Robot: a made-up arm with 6 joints.
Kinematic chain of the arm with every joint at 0, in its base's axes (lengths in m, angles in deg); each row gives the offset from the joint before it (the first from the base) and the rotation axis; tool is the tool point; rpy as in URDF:
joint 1: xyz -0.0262 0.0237 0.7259 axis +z
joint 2: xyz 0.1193 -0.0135 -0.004 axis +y
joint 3: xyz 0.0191 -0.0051 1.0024 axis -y
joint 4: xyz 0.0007 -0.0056 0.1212 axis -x
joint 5: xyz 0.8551 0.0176 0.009 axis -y
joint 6: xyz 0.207 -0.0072 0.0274 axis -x
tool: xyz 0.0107 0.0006 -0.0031 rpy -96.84 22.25 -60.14
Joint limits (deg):
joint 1: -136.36..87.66
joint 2: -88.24..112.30
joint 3: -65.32..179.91
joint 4: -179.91..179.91
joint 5: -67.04..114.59
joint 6: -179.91..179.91
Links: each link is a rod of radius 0.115 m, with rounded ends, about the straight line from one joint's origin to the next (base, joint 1, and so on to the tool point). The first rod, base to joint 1, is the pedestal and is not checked.
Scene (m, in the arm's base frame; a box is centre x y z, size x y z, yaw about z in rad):
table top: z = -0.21
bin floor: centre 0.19 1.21 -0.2 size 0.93 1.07 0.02 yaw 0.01
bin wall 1: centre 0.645 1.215 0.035 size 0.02 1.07 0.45 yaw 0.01
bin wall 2: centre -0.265 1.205 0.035 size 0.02 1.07 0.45 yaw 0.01
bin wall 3: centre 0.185 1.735 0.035 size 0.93 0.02 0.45 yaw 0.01
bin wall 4: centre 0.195 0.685 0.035 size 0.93 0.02 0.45 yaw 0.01
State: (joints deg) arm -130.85 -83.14 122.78 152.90 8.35 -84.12
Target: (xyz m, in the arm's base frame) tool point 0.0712 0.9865 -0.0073
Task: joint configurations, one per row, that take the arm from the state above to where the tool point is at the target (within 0.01 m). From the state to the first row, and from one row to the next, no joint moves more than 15 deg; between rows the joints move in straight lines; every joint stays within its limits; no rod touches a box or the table.
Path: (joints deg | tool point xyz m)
1: -117.88 -70.16 135.11 157.11 -4.64 -91.05 | 0.7652 1.5819 0.5324
2: -104.91 -57.18 147.44 161.32 -17.63 -97.98 | 0.3475 1.6076 0.7027
3: -103.29 -62.05 158.26 160.09 -23.37 -93.15 | 0.2574 1.4610 0.3926
4: -101.67 -66.92 169.09 158.86 -29.12 -88.31 | 0.1620 1.2461 0.1510
5: -100.05 -71.80 179.91 157.62 -34.86 -83.47 | 0.0713 0.9864 -0.0074

